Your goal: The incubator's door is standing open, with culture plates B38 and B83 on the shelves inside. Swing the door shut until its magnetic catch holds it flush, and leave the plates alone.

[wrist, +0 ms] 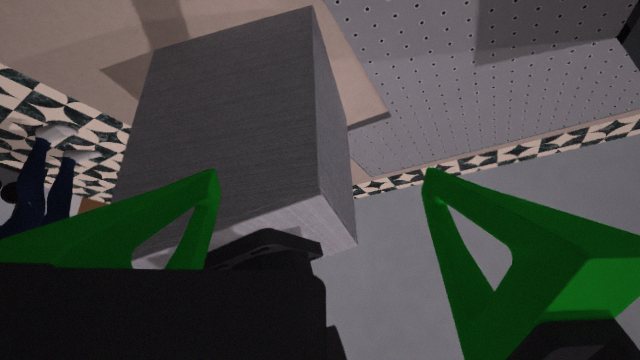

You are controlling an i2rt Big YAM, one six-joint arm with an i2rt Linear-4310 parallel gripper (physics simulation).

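Where they show: gripper, fingertip midpoint: [320,179]; arm's base, origin of the base link: [266,249].
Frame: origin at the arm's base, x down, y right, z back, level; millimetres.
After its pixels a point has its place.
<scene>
My gripper [320,179] @(z -144, x -9, y -157 mm) is open, its two green fingers wide apart at left and right with nothing between them. A large grey brushed box [230,110] @(z -15, x 124, y -92 mm) fills the left centre, beyond the left finger; it shows a dark broad face, a narrow side face and a paler end. The left finger overlaps its lower part in the view; contact cannot be told. I cannot tell whether this box is the incubator. No door can be made out for certain, and plates B38 and B83 do not show.
A tan surface [75,35] @(z 175, x 254, y -181 mm) and a perforated grey board [430,90] @(z -207, x 241, y 128 mm) lie beyond the box. A dark object [631,25] @(z -449, x 231, y 106 mm) is cut off at the upper right. Patterned tiles [517,150] @(z -360, x 253, y 425 mm) border a plain grey area. Dark blue legs [31,185] show at left. Black arm parts [165,315] @(z -151, x -63, y -232 mm) cover the lower left.
</scene>
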